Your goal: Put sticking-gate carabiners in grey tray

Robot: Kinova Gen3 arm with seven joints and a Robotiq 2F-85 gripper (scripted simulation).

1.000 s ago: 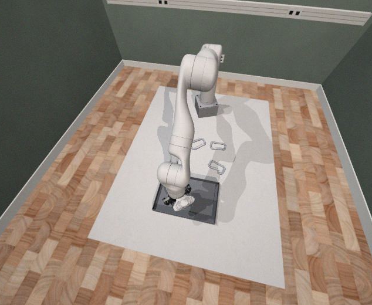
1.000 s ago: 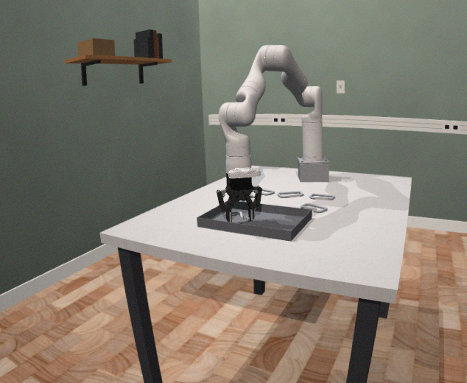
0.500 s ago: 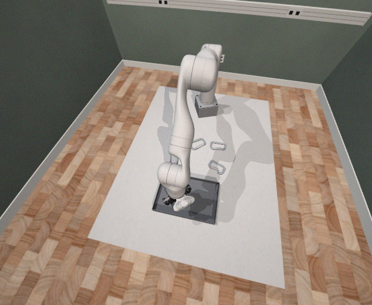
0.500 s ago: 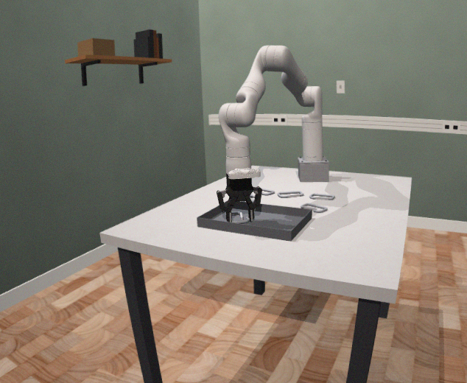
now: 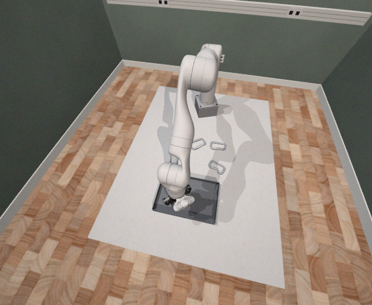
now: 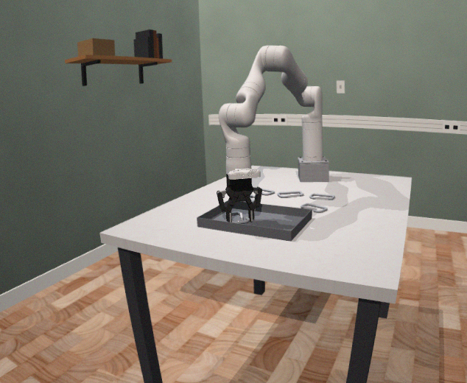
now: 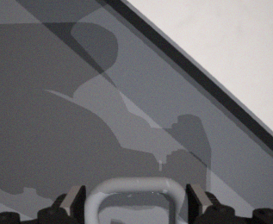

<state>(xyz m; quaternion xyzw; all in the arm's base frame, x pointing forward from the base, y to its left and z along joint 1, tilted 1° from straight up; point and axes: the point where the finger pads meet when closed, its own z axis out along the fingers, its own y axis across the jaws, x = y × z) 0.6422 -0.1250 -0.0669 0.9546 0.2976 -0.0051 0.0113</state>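
My gripper is now 20 mm past the grey tray, 40 mm to the right of it and 10 mm above it.
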